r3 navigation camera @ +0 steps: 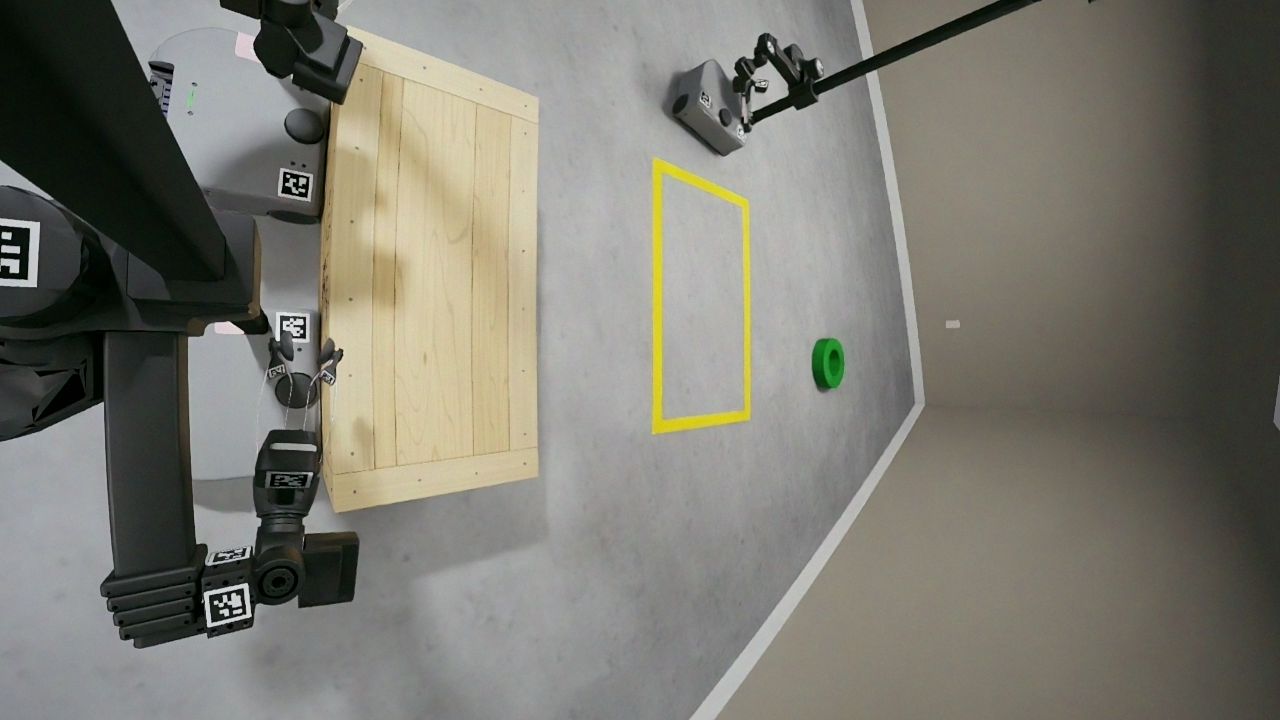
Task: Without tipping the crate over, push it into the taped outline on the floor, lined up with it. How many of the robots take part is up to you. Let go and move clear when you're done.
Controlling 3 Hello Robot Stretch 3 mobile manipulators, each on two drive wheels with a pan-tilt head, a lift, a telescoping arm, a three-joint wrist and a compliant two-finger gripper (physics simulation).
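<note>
The pale wooden crate (434, 268) stands upright on the floor, apart from the yellow taped outline (657, 295), with a strip of floor between them. Its long side runs roughly parallel to the outline's long side. My r3 gripper (305, 355) is open and empty above my own base, its right fingertip at the crate's near edge as seen from above. A second robot's wrist (308, 53) shows at the top left by the crate's corner; its fingers are hidden. A third robot's gripper (750, 82) is small beyond the outline's upper end; its opening is unclear.
My base (228, 402) and the second robot's base (232, 116) stand side by side along the crate's near long side. The third robot's base (698, 102) stands near the outline's upper end. A green ring (819, 363) lies beyond the outline, before the walls (1056, 268).
</note>
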